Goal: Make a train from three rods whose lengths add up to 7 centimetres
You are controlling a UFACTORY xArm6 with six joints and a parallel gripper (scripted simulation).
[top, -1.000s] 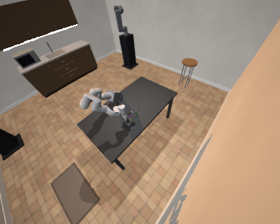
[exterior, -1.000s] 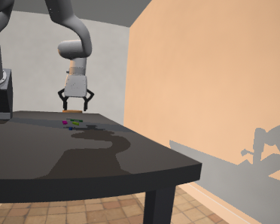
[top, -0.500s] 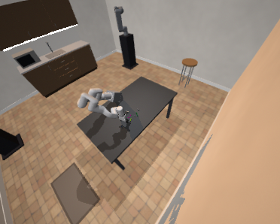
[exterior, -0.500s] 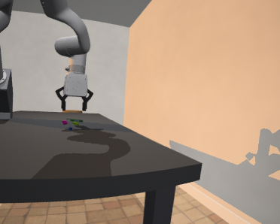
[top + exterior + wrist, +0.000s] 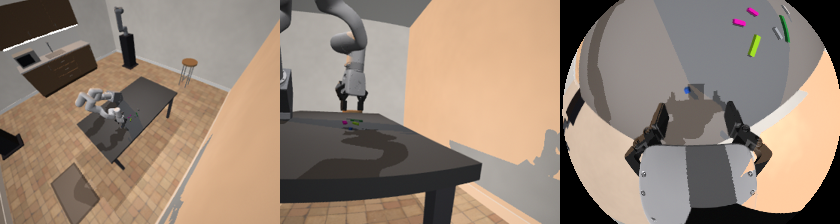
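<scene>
My gripper is now 10 mm past the blue rod, 20 mm to the left of it and 80 mm above it. The rest, counted from my hand: pale grey piece 30 mm ahead, 230 mm to the left, 80 mm below; lime rod 20 mm ahead, 140 mm to the left, 80 mm below; magenta rod 40 mm behind, 150 mm to the left, 80 mm below.
</scene>
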